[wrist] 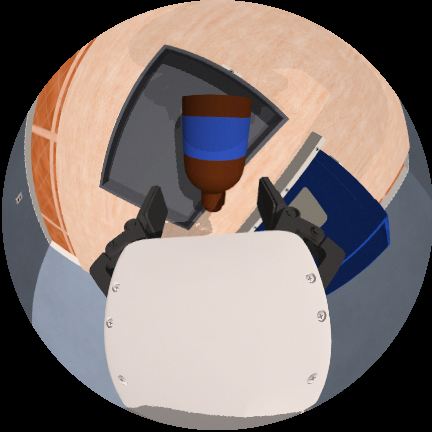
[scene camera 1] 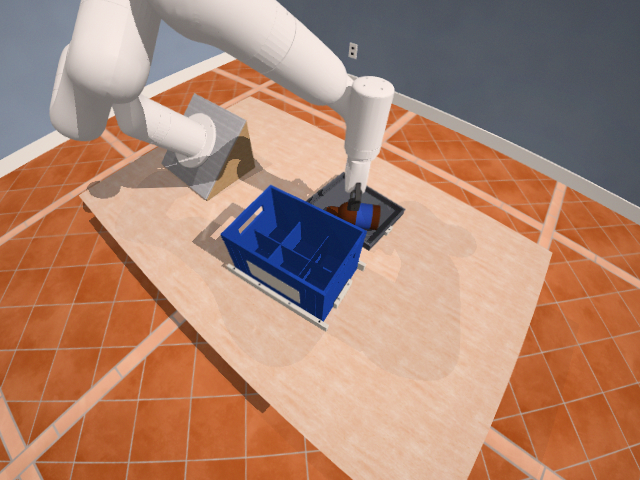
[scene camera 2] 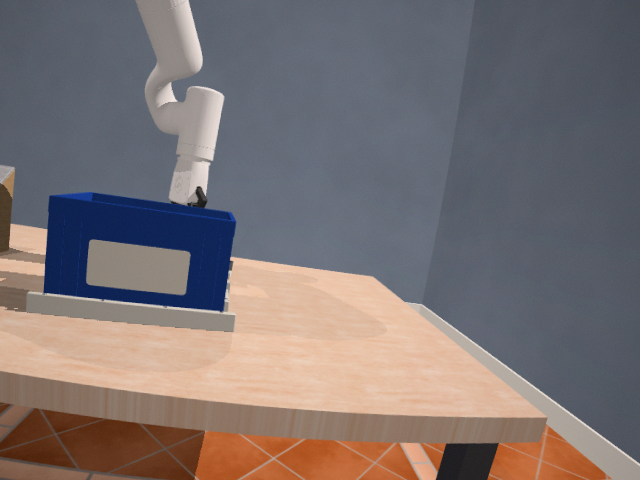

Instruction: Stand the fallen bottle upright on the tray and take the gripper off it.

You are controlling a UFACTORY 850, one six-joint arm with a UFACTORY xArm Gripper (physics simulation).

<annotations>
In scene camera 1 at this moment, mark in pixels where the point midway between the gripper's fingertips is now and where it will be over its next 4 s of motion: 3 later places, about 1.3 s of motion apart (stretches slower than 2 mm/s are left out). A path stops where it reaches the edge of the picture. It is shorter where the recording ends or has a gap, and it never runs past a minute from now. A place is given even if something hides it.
My gripper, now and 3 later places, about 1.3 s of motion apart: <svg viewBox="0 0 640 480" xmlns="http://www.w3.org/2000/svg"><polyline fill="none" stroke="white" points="352,197 351,213 354,171 299,213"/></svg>
</annotations>
